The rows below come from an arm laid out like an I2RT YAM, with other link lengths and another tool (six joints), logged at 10 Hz.
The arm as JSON. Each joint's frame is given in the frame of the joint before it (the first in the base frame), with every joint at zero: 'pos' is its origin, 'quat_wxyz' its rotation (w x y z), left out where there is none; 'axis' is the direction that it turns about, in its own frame. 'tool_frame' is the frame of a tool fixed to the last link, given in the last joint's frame.
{
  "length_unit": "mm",
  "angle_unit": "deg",
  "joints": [
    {
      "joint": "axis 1",
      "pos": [
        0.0,
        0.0,
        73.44
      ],
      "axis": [
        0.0,
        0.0,
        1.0
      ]
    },
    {
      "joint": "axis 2",
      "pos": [
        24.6,
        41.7,
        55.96
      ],
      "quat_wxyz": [
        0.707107,
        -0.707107,
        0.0,
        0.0
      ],
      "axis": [
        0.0,
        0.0,
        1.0
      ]
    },
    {
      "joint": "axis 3",
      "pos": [
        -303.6,
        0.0,
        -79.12
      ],
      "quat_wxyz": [
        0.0,
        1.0,
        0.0,
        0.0
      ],
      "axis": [
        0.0,
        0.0,
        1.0
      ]
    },
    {
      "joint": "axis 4",
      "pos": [
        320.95,
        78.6,
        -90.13
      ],
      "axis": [
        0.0,
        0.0,
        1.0
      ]
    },
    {
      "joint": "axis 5",
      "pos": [
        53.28,
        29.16,
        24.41
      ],
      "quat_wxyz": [
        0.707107,
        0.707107,
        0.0,
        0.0
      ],
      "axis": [
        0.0,
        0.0,
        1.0
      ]
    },
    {
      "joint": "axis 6",
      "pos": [
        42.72,
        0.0,
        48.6
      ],
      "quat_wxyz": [
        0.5,
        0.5,
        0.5,
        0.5
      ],
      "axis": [
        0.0,
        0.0,
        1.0
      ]
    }
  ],
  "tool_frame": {
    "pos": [
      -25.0,
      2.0,
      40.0
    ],
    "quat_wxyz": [
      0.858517,
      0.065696,
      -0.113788,
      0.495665
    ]
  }
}
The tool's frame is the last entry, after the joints.
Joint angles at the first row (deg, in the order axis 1, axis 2, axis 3, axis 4, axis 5, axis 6):
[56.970 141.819 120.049 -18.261 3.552 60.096]
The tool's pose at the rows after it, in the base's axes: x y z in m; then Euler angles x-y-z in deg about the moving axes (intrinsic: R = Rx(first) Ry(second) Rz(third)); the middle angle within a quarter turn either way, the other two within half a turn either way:
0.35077, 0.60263, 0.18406, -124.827, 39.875, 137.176
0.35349, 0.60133, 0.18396, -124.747, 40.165, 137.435
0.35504, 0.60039, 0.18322, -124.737, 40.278, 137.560
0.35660, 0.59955, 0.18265, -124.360, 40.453, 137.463
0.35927, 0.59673, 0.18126, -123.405, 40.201, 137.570
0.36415, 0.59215, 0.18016, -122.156, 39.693, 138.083
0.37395, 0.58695, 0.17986, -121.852, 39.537, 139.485
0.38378, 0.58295, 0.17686, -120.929, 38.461, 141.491
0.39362, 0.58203, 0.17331, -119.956, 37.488, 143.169
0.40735, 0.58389, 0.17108, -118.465, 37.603, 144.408
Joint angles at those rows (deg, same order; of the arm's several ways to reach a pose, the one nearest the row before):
[56.730 141.818 119.961 -17.911 3.530 60.249]
[56.489 141.819 119.876 -17.628 3.530 60.423]
[56.336 141.820 119.724 -17.411 3.486 60.467]
[56.183 141.752 119.392 -16.796 3.421 60.467]
[55.768 141.339 118.171 -15.267 2.502 60.686]
[55.047 140.813 116.705 -13.387 0.907 61.210]
[53.998 140.943 116.681 -12.840 -0.492 62.041]
[52.882 141.469 116.706 -11.662 -3.158 63.571]
[51.965 142.715 117.886 -10.897 -5.519 64.970]
[51.069 144.901 120.749 -10.153 -6.939 66.456]

